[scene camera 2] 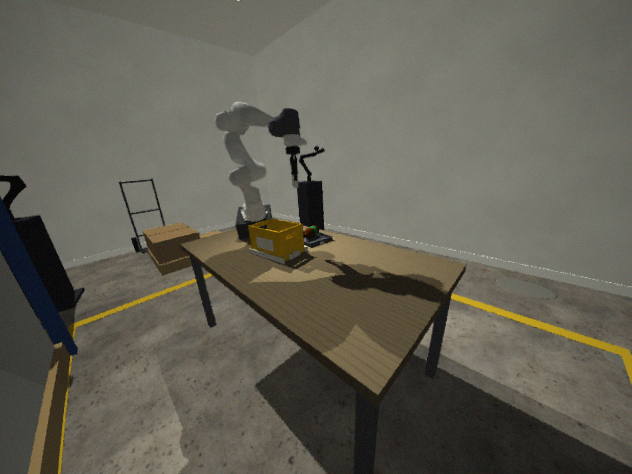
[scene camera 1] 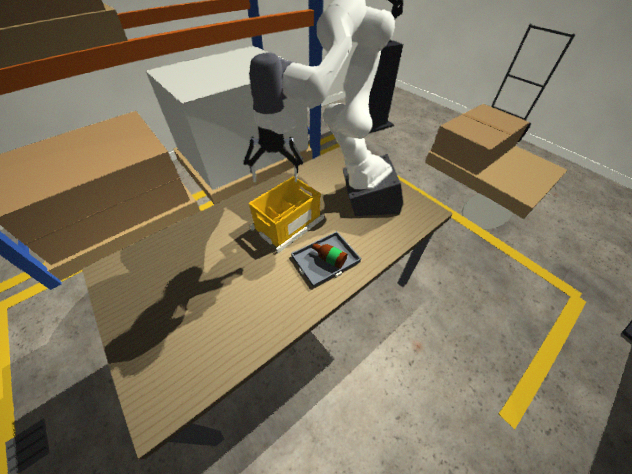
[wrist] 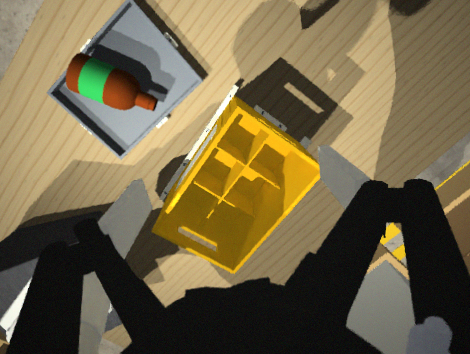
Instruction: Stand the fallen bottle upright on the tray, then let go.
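Observation:
A brown bottle with a green band (scene camera 1: 332, 256) (scene camera 2: 310, 231) (wrist: 102, 84) lies on its side on the grey tray (scene camera 1: 312, 282) (wrist: 185, 60). In the wrist view its neck points right and slightly down, toward the crate. In scene camera 2 the bottle and tray are partly hidden behind the crate. My gripper (scene camera 1: 275, 178) (scene camera 2: 294, 184) (wrist: 231, 178) is wide open and empty. It hangs above the yellow crate, pointing down, apart from the bottle and to one side of the tray.
The yellow divided crate (scene camera 1: 265, 224) (scene camera 2: 276, 244) (wrist: 237, 262) stands on the table beside the tray, under my gripper. The arm's dark base (scene camera 1: 375, 198) stands at the table's far end. Large cardboard boxes (scene camera 1: 86, 163) and a grey block (scene camera 1: 214, 76) stand beyond the table's edge.

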